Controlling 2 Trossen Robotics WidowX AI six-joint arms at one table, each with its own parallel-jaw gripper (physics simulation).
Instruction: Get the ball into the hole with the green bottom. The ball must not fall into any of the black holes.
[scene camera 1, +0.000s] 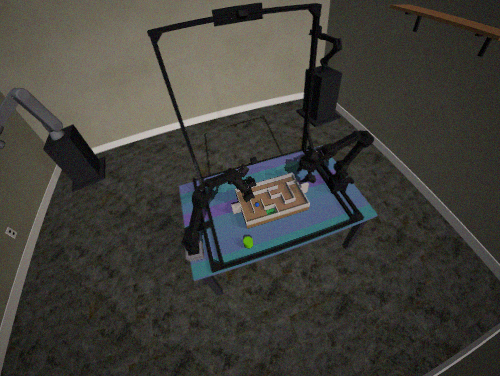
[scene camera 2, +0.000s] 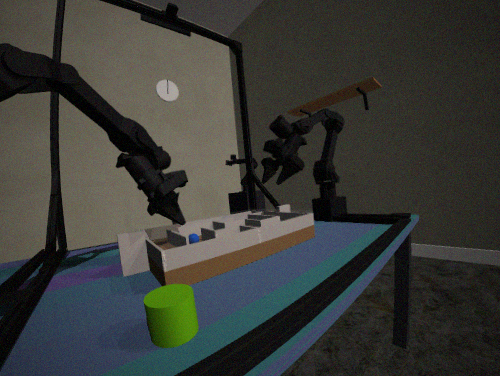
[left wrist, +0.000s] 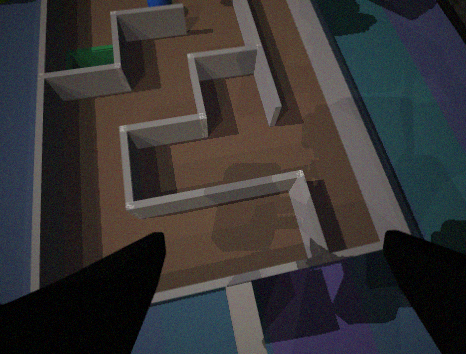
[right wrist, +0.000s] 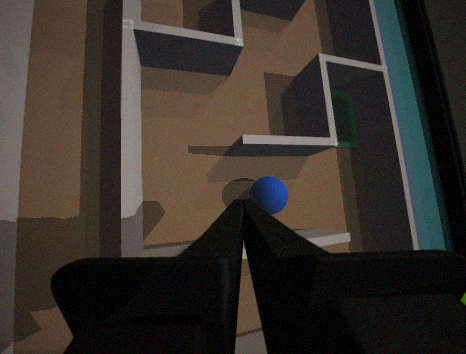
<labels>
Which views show the wooden maze box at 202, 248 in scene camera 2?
Scene camera 1, scene camera 2, the left wrist view and the right wrist view: all of them.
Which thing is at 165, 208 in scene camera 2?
My right gripper.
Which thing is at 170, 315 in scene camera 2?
A green cylinder.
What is my left gripper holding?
Nothing.
</labels>
